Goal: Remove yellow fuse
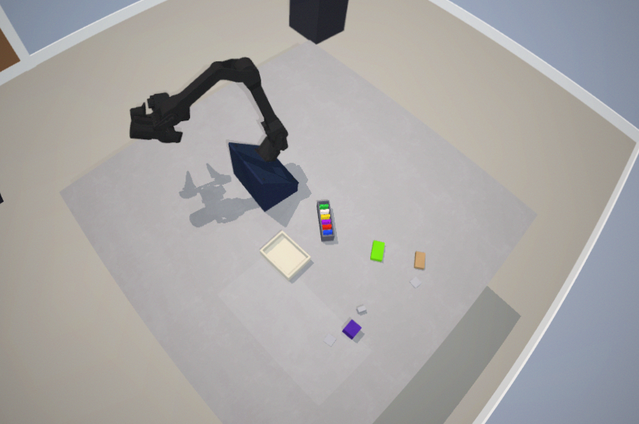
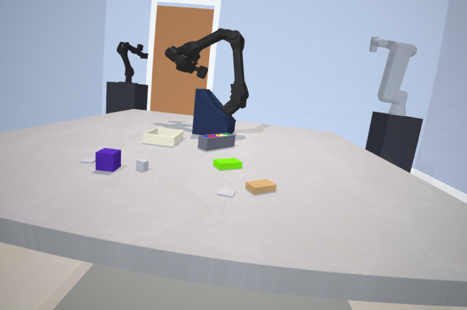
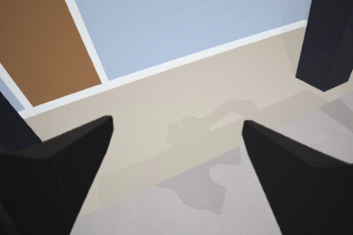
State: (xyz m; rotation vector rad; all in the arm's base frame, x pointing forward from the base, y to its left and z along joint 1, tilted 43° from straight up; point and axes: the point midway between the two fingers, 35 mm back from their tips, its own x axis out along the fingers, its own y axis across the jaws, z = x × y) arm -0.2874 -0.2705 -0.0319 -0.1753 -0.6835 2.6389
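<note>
Right now my gripper tip is 600 mm short of the yellow fuse, 240 mm above it and 230 mm to the right of it. Also, from my gripper tip: small grey cube: 900 mm ahead, 250 mm below, 100 mm to the left; purple cube: 930 mm ahead, 240 mm below, 30 mm to the left; cream tray: 610 mm ahead, 260 mm below, 40 mm to the left.
</note>
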